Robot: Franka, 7 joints.
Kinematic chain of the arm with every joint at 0, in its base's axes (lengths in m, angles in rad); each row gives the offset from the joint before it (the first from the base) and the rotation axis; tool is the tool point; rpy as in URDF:
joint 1: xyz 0 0 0.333 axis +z
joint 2: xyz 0 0 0 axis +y
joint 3: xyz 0 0 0.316 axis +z
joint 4: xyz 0.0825 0 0 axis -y
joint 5: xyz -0.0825 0 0.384 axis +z
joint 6: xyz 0 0 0 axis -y
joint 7: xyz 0.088 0 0 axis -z
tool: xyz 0 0 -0.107 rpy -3.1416 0 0
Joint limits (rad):
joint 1: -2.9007..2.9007
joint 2: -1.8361..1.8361
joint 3: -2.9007..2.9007
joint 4: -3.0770..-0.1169
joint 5: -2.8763..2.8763
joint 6: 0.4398..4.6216
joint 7: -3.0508..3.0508
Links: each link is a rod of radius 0.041 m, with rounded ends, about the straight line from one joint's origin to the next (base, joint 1, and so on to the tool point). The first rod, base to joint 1, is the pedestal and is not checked.
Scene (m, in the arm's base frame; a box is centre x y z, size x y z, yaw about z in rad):
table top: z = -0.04
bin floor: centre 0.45 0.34 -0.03 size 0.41 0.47 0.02 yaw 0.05
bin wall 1: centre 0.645 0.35 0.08 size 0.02 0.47 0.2 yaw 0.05
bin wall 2: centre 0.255 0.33 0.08 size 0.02 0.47 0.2 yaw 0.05
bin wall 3: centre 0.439 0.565 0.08 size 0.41 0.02 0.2 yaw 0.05
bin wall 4: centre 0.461 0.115 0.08 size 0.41 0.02 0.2 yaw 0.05
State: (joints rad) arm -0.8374 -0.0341 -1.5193 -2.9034 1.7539 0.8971 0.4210
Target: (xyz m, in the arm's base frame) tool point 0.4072 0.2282 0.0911
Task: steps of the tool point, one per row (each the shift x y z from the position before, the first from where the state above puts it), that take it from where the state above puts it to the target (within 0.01 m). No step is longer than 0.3 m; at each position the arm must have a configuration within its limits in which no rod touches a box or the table.
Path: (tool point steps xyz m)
1: -0.1390 0.0751 0.0107
2: -0.0890 0.1474 0.0034
3: -0.0014 0.1867 -0.0031
4: 0.1029 0.1735 -0.0077
5: 0.1928 0.1018 -0.0086
6: 0.2348 -0.0158 -0.0049
7: 0.2060 -0.1467 0.0042
8: 0.0109 0.0031 -0.1016
9: -0.0109 -0.0031 -0.1057

